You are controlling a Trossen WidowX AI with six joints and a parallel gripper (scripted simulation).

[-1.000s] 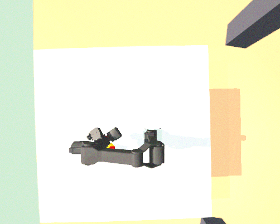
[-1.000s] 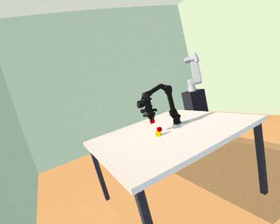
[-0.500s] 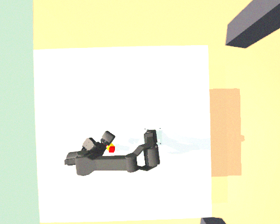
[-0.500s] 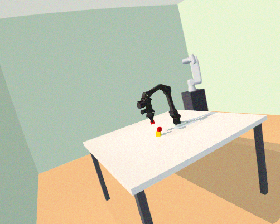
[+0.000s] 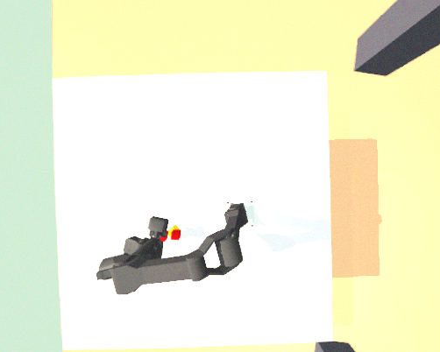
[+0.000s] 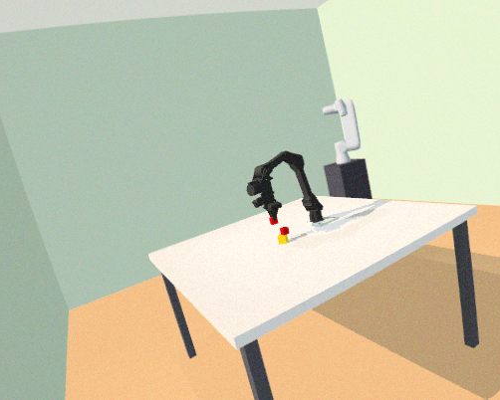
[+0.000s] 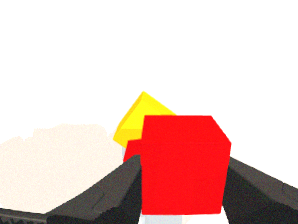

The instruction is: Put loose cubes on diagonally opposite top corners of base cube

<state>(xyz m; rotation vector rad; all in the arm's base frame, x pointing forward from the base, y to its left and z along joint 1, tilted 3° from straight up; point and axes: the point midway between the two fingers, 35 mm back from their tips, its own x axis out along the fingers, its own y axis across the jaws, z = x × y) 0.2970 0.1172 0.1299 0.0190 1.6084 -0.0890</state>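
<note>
The yellow base cube lies 2 cm behind my gripper tip, 2 cm to the left of it and 10 cm below it. Round my gripper tip: red cube (right at my gripper tip).
</note>
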